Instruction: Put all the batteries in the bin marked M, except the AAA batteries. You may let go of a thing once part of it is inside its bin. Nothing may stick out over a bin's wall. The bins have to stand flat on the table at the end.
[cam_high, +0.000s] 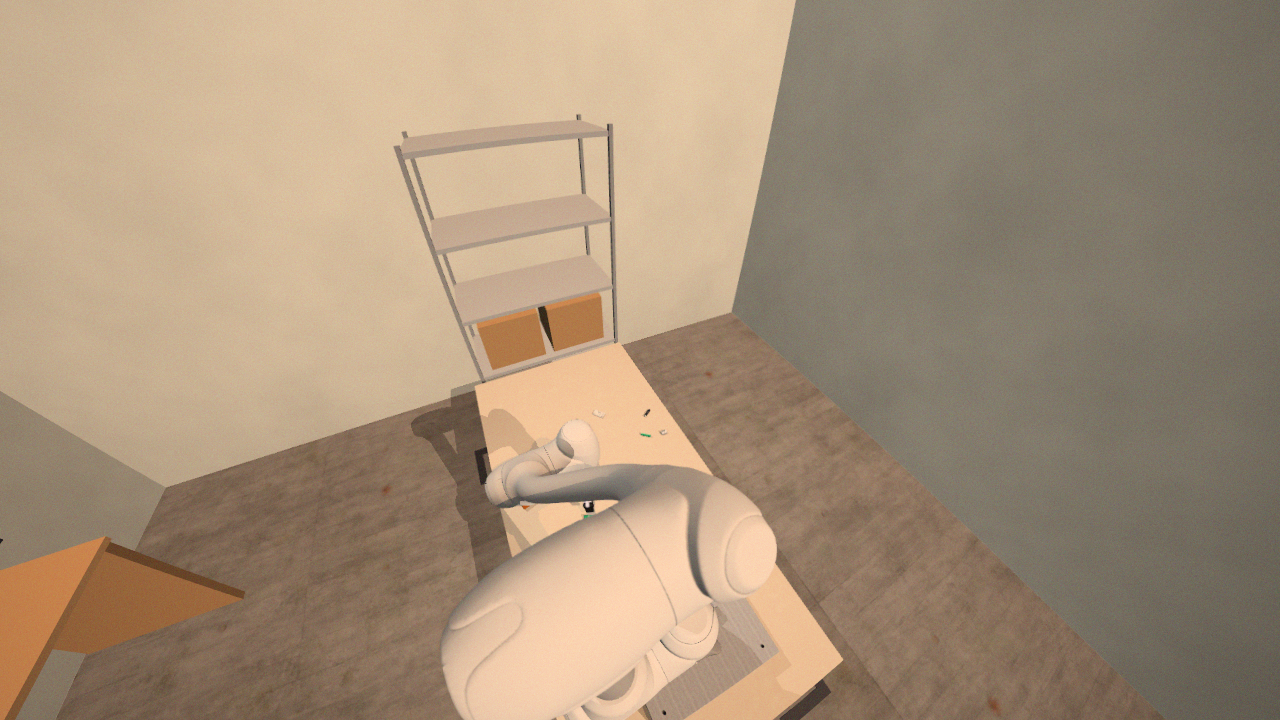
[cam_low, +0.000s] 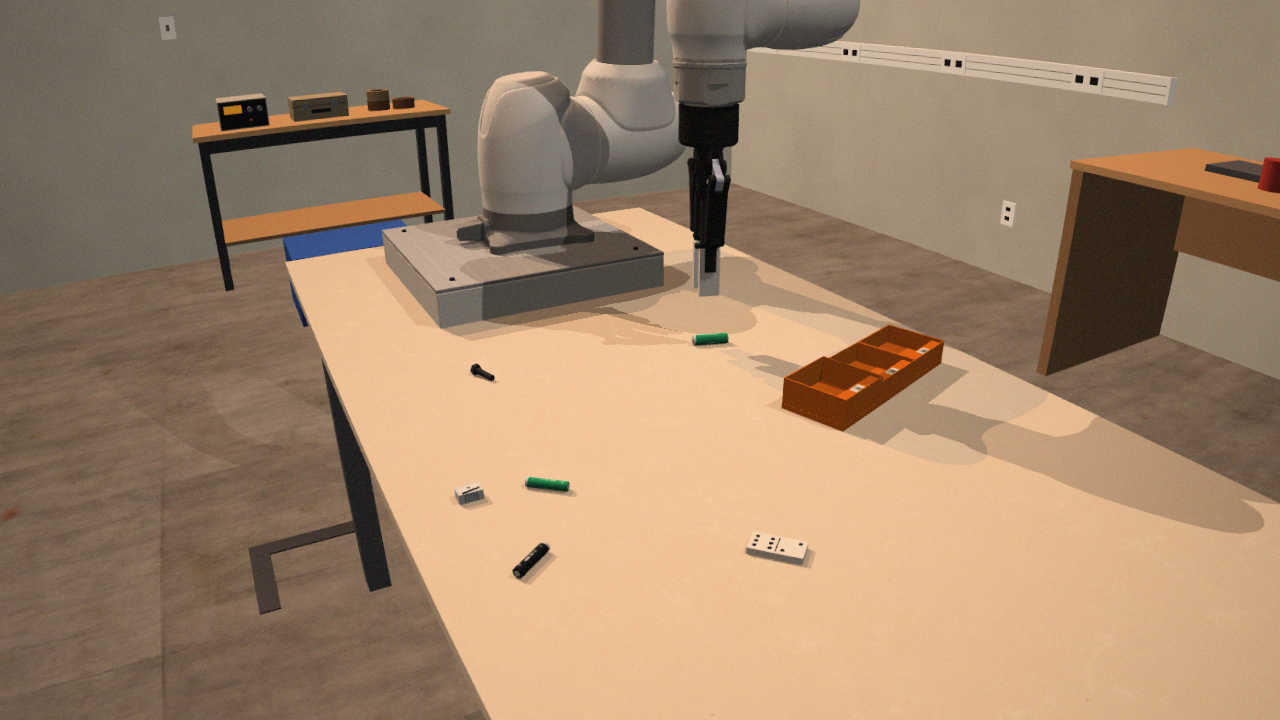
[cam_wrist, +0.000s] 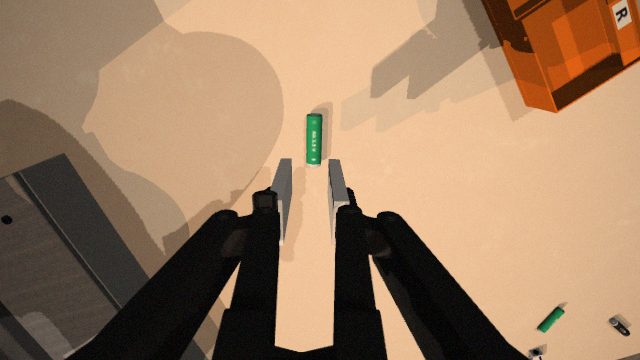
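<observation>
Now: the green battery 10 mm to the left of my hand and 100 mm below it. From my hand the other things lie so: small black bolt: 30 mm behind, 310 mm to the right, 100 mm below; then small grey ribbed block: 230 mm ahead, 390 mm to the right, 100 mm below; then orange three-compartment tray: 200 mm ahead, 120 mm to the left, 90 mm below.
</observation>
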